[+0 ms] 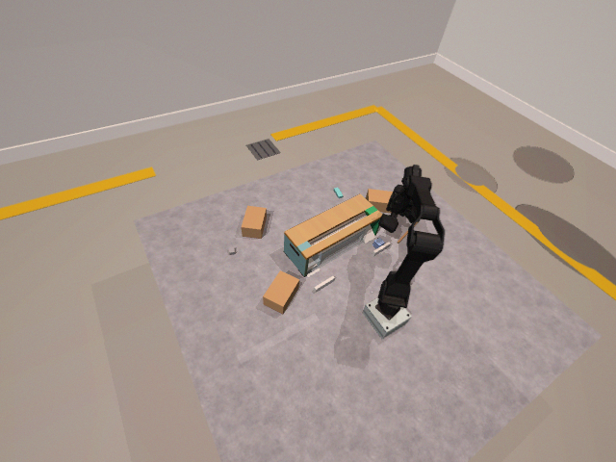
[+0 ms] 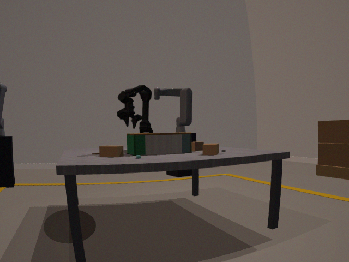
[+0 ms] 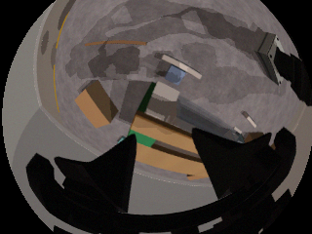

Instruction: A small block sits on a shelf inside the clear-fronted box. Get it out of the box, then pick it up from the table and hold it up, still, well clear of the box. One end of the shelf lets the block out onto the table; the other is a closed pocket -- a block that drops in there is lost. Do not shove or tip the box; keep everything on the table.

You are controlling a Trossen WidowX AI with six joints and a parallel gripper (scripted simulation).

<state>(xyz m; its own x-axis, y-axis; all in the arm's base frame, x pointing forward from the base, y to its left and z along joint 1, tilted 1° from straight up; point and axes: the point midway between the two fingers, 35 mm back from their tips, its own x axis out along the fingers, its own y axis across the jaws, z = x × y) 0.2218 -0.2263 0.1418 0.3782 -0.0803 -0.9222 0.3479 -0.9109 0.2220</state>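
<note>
Now: gripper tip 150 mm above the small blue block and 20 mm past it. The rest, counted from my gripper tip: grey piece (480 mm to the left, 330 mm ahead, 160 mm below); then teal piece (300 mm ahead, 160 mm below, 90 mm to the right); then box (150 mm to the left, 100 mm below, 80 mm ahead).
</note>
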